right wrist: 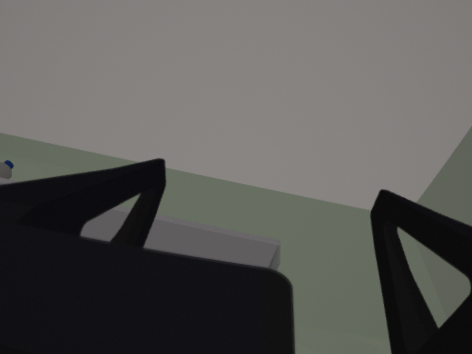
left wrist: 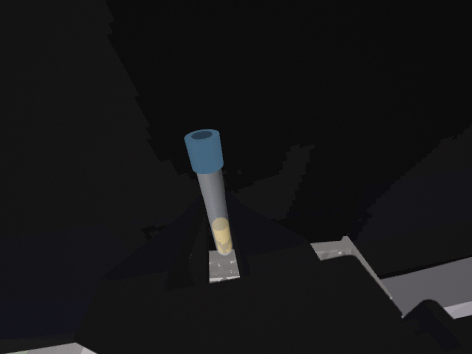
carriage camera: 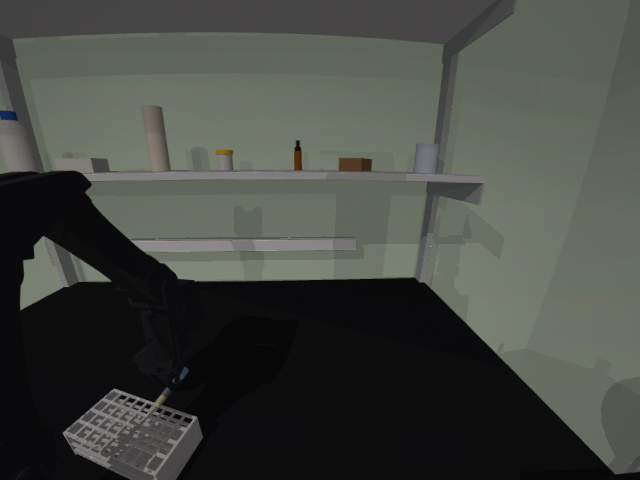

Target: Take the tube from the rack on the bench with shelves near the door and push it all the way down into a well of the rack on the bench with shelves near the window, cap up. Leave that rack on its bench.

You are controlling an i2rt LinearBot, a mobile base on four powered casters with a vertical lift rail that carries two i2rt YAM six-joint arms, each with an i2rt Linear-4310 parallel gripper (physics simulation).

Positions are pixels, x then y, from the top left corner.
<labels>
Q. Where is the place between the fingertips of my left gripper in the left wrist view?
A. At 215, 200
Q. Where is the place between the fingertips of my right gripper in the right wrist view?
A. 270, 186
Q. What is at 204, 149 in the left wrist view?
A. A clear tube with blue cap.
</labels>
